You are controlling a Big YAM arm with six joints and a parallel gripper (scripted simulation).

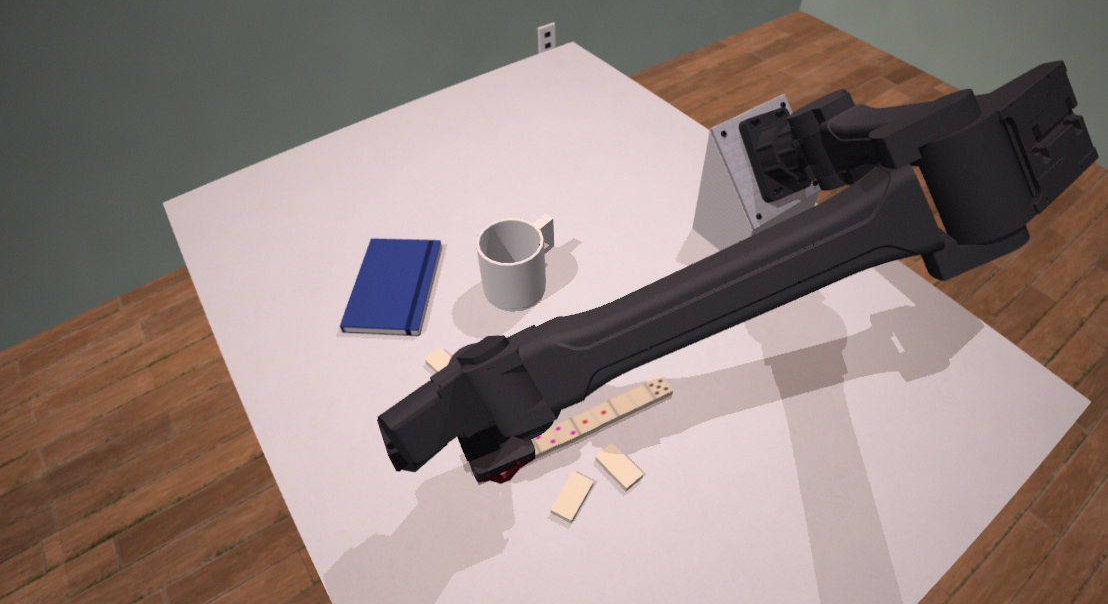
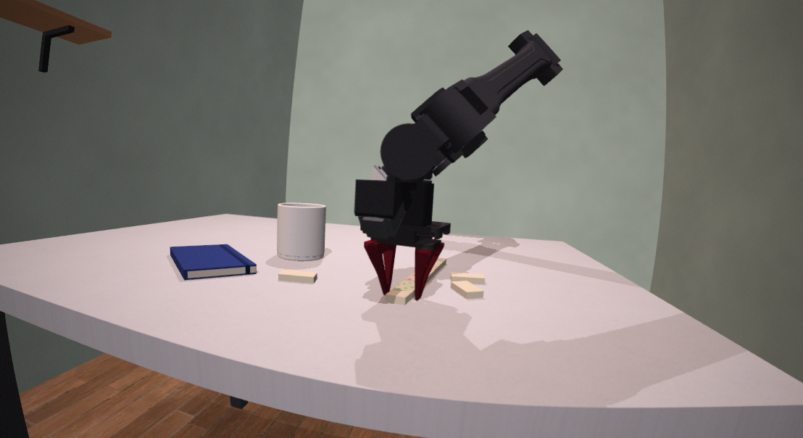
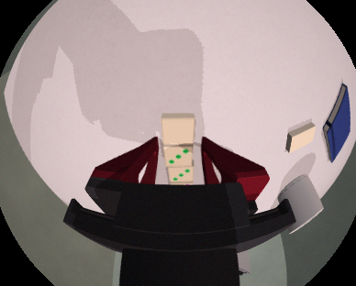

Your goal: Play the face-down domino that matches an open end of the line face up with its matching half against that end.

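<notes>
The domino is right at my hand. Also, from my hand: white mug 230 mm to the right, 160 mm behind, 30 mm above; blue notebook 330 mm to the right.
</notes>
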